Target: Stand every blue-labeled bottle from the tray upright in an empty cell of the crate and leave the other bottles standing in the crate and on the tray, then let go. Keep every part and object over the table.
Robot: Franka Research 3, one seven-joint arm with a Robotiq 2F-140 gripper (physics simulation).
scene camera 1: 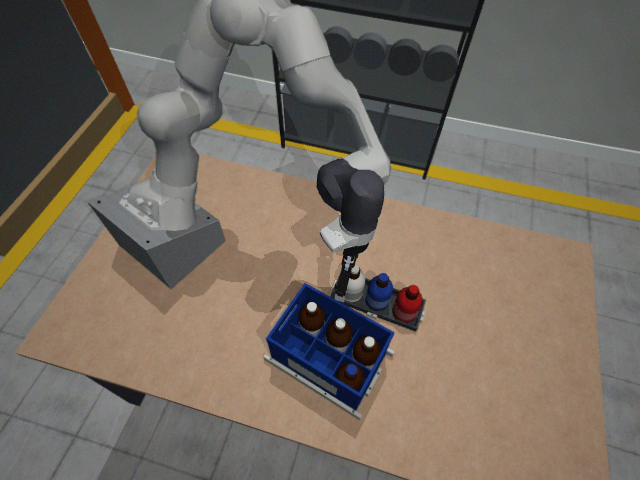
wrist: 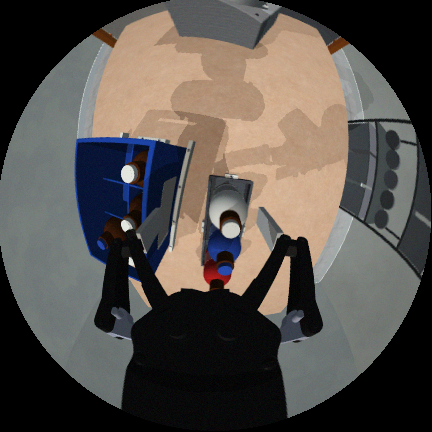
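The blue-labeled bottle (scene camera 1: 379, 295) (wrist: 224, 245) stands upright on the dark tray (scene camera 1: 410, 324) (wrist: 246, 188), between the white bottle (scene camera 1: 354, 288) (wrist: 226, 204) and the red bottle (scene camera 1: 407, 305) (wrist: 216, 274). The blue crate (scene camera 1: 281, 356) (wrist: 167, 155) holds three white-capped brown bottles in its tray-side row and a blue-capped brown bottle (scene camera 1: 349, 378) (wrist: 114, 231) in one corner of the other row. The other two cells of that row are empty. My gripper (scene camera 1: 341, 291) (wrist: 208, 215) is open and empty, above the white-bottle end of the tray. In the scene view one finger partly hides the white bottle.
The tray lies close beside the crate. A light rail (scene camera 1: 312, 385) (wrist: 181, 195) runs along the crate's base. The robot's grey base block (scene camera 1: 191, 253) (wrist: 225, 25) stands at the table's far left. A black shelf rack (scene camera 1: 442, 135) stands behind the table (scene camera 1: 491, 361).
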